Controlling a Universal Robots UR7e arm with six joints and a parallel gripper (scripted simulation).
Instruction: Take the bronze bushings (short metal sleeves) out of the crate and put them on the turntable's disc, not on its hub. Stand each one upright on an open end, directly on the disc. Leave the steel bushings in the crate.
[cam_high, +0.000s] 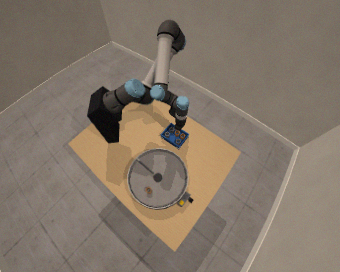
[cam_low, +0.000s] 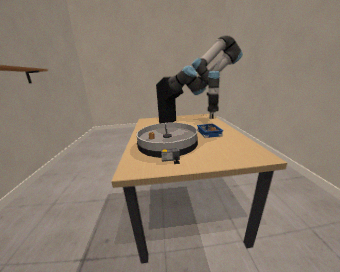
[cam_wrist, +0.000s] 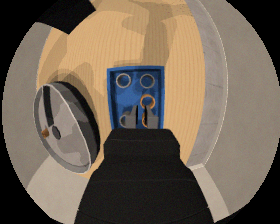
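The blue crate is 1 cm to the right of my hand and 12 cm below it. Round my hand: grey turntable disc 23 cm ahead, 31 cm to the right, 9 cm below.
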